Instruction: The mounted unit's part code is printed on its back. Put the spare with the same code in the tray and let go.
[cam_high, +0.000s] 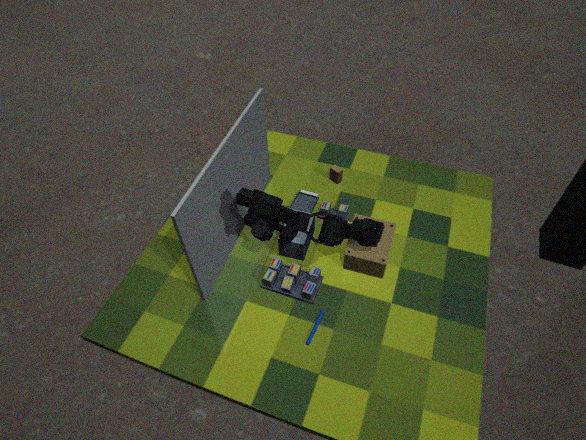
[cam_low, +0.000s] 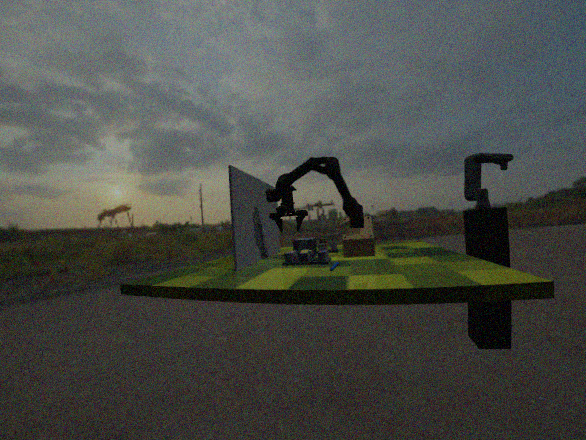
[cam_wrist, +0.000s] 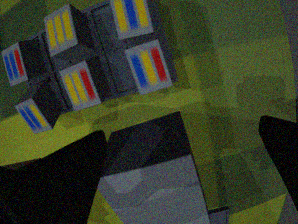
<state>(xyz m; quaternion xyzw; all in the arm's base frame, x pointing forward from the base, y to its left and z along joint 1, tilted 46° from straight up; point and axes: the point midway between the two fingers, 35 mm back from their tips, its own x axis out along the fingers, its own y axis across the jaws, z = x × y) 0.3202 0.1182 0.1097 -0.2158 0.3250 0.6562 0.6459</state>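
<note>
Now: the grey spare block 20 mm behind my gripper tip, 20 mm to the left of it and 100 mm below it. The rest, counted from my gripper tip: mounted unit: 40 mm behind, 120 mm to the right, 90 mm below; tall grey panel: 200 mm ahead, 110 mm to the right, 80 mm above; blue pen: 240 mm behind, 180 mm to the left, 140 mm below.
</note>
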